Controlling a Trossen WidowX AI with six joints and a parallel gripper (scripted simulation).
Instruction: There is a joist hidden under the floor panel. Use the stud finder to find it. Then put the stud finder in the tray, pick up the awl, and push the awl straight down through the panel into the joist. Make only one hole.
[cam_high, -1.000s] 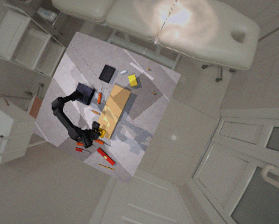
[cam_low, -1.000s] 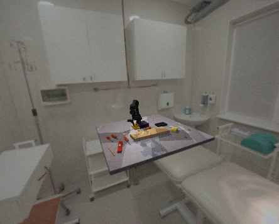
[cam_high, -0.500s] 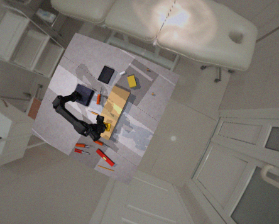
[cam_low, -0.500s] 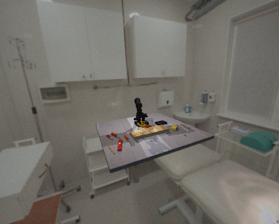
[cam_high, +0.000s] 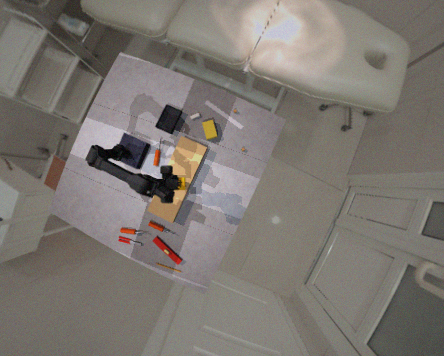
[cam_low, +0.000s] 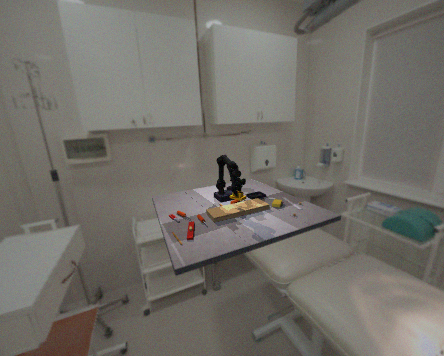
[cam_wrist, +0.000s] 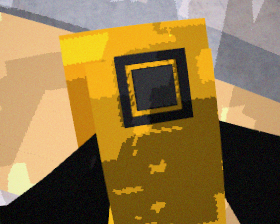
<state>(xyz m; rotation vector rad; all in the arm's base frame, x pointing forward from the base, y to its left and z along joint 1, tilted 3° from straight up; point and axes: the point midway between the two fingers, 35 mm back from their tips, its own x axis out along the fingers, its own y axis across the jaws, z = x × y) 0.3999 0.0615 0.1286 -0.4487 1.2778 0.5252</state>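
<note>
Right now the black tray is 32 cm behind my gripper tip, 28 cm to the left of it and 14 cm below it. Round my gripper tip: awl: 21 cm behind, 12 cm to the right, 15 cm below; then yellow block: 6 cm behind, 38 cm to the left, 14 cm below; then yellow stud finder: 2 cm above.
</note>
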